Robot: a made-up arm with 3 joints.
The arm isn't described. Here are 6 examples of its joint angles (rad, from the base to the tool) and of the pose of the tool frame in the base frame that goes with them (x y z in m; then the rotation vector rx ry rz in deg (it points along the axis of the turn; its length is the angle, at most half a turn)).
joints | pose
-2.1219 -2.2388 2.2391 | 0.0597 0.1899 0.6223 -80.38 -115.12 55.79
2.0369 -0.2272 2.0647 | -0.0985 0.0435 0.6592 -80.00 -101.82 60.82
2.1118 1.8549 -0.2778 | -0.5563 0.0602 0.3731 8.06 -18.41 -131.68
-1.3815 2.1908 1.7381 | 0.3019 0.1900 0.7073 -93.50 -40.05 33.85
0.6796 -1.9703 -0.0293 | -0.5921 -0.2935 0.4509 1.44 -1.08 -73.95
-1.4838 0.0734 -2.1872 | 0.0804 -0.0873 0.1281 100.40 -85.46 -44.19
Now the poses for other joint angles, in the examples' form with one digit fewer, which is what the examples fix.
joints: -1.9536 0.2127 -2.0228
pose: 0.009 -0.121 0.109 81.4 -96.6 -60.5
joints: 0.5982 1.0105 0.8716
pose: 0.204 0.246 0.679 -38.4 -39.9 85.7
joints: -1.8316 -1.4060 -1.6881
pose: -0.027 0.296 0.096 6.3 131.7 117.1
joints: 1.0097 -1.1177 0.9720
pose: -0.002 -0.373 0.694 -55.6 3.0 -5.7
